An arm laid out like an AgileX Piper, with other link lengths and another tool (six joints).
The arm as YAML. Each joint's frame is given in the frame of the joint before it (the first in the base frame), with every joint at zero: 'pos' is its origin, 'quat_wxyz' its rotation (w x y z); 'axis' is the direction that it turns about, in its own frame. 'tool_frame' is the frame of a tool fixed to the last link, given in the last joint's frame.
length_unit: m
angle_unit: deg
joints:
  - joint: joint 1
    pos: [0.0, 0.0, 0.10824]
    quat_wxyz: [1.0, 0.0, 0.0, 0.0]
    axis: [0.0, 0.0, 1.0]
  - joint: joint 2
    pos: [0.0, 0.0, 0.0]
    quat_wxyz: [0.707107, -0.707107, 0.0, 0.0]
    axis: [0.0, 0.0, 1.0]
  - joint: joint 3
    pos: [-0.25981, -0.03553, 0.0]
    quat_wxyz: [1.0, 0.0, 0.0, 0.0]
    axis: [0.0, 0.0, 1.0]
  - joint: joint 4
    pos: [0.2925, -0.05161, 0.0]
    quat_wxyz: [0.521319, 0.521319, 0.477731, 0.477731]
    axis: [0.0, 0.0, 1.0]
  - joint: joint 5
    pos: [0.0, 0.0, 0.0]
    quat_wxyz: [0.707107, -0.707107, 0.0, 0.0]
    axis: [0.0, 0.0, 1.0]
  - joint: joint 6
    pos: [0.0, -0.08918, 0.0]
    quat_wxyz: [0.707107, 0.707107, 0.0, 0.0]
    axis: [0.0, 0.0, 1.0]
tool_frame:
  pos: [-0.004, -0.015, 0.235]
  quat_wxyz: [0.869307, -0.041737, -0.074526, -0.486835]
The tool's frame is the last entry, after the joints.
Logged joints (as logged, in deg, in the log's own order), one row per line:
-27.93, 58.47, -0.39, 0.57, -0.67, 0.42
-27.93, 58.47, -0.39, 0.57, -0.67, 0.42
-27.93, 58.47, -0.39, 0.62, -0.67, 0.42
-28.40, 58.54, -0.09, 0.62, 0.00, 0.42
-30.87, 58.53, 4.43, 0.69, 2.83, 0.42
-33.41, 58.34, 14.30, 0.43, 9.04, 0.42
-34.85, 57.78, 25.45, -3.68, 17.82, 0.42
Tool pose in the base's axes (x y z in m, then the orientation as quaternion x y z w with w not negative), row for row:
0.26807, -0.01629, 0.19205, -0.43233, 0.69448, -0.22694, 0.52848
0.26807, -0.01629, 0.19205, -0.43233, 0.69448, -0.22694, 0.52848
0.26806, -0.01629, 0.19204, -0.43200, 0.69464, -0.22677, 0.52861
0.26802, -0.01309, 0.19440, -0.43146, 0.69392, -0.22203, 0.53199
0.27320, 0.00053, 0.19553, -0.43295, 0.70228, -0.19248, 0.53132
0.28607, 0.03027, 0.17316, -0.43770, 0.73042, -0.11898, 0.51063
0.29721, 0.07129, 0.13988, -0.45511, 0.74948, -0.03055, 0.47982
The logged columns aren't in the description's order. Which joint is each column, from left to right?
Columns, left to right: joint 3, joint 5, joint 2, joint 6, joint 4, joint 1.
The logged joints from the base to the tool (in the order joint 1, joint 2, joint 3, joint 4, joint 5, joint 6), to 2 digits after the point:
0.42, -0.39, -27.93, -0.67, 58.47, 0.57
0.42, -0.39, -27.93, -0.67, 58.47, 0.57
0.42, -0.39, -27.93, -0.67, 58.47, 0.62
0.42, -0.09, -28.40, 0.00, 58.54, 0.62
0.42, 4.43, -30.87, 2.83, 58.53, 0.69
0.42, 14.30, -33.41, 9.04, 58.34, 0.43
0.42, 25.45, -34.85, 17.82, 57.78, -3.68

